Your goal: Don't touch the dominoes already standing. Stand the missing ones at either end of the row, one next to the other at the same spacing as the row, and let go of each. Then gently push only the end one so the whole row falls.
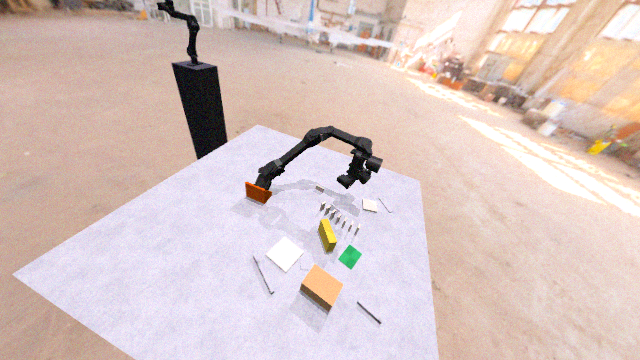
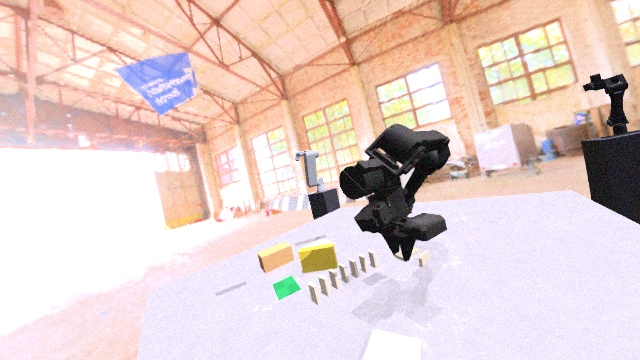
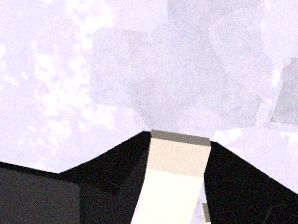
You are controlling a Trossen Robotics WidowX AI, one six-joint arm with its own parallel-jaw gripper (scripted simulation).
A tan box shows in image 1 and in image 2; in image 3 it is out of frame. The same spot on the tan box: (image 1: 320, 286) is (image 2: 273, 248).
